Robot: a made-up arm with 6 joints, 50 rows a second.
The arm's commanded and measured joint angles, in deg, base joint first. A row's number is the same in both.
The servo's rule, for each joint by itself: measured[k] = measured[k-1] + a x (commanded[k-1-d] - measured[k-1]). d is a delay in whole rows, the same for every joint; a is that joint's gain. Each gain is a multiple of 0.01, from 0.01 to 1. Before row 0 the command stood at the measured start. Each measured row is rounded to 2 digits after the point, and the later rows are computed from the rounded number. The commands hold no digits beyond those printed.
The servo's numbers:
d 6
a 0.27 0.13 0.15 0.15 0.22 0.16
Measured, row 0:
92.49, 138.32, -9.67, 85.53, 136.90, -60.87
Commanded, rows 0 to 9:
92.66, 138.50, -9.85, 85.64, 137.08, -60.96
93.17, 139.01, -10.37, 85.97, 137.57, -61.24
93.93, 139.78, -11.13, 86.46, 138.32, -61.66
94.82, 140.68, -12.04, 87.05, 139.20, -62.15
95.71, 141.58, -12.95, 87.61, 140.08, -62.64
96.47, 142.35, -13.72, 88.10, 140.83, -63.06
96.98, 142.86, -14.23, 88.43, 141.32, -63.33
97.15, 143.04, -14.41, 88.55, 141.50, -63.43
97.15, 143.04, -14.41, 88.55, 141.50, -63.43
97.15, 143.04, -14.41, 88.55, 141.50, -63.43
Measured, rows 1 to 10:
92.49, 138.32, -9.67, 85.53, 136.90, -60.87
92.49, 138.32, -9.67, 85.53, 136.90, -60.87
92.49, 138.32, -9.67, 85.53, 136.90, -60.87
92.49, 138.32, -9.67, 85.53, 136.90, -60.87
92.49, 138.32, -9.67, 85.53, 136.90, -60.87
92.49, 138.32, -9.67, 85.53, 136.90, -60.87
92.54, 138.34, -9.70, 85.55, 136.94, -60.88
92.71, 138.43, -9.80, 85.61, 137.08, -60.94
93.04, 138.61, -10.00, 85.74, 137.35, -61.06
93.52, 138.88, -10.31, 85.94, 137.76, -61.23

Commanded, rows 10 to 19:
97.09, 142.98, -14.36, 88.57, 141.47, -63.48
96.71, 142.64, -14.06, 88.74, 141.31, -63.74
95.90, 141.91, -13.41, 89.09, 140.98, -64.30
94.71, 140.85, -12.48, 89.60, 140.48, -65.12
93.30, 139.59, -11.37, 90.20, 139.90, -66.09
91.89, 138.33, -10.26, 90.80, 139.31, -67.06
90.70, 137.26, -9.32, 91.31, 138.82, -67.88
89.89, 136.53, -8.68, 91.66, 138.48, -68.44
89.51, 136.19, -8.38, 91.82, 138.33, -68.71
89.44, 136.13, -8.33, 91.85, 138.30, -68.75
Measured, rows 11 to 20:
94.11, 139.23, -10.71, 86.19, 138.27, -61.46
94.75, 139.64, -11.16, 86.48, 138.83, -61.72
95.35, 140.06, -11.62, 86.77, 139.38, -61.98
95.84, 140.45, -12.04, 87.04, 139.85, -62.21
96.19, 140.79, -12.40, 87.27, 140.21, -62.41
96.45, 141.08, -12.70, 87.46, 140.49, -62.57
96.62, 141.33, -12.95, 87.63, 140.71, -62.72
96.64, 141.50, -13.12, 87.80, 140.84, -62.88
96.44, 141.55, -13.16, 87.99, 140.87, -63.11
95.97, 141.46, -13.06, 88.23, 140.78, -63.43

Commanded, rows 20 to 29:
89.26, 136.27, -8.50, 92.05, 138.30, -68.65
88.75, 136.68, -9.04, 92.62, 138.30, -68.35
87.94, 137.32, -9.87, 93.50, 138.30, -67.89
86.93, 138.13, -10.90, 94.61, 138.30, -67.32
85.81, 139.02, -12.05, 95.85, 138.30, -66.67
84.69, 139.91, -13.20, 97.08, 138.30, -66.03
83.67, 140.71, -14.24, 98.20, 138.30, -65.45
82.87, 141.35, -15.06, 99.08, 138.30, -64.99
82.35, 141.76, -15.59, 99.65, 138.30, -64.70
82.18, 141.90, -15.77, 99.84, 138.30, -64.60
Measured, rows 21 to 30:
95.25, 141.22, -12.81, 88.53, 140.59, -63.86
94.34, 140.84, -12.43, 88.87, 140.31, -64.37
93.36, 140.37, -11.96, 89.24, 139.98, -64.93
92.42, 139.87, -11.47, 89.60, 139.65, -65.49
91.63, 139.39, -11.01, 89.93, 139.36, -66.01
91.04, 138.97, -10.61, 90.22, 139.13, -66.45
90.56, 138.62, -10.29, 90.49, 138.95, -66.80
90.07, 138.37, -10.10, 90.81, 138.81, -67.05
89.49, 138.23, -10.07, 91.21, 138.70, -67.18
88.80, 138.22, -10.19, 91.72, 138.61, -67.20

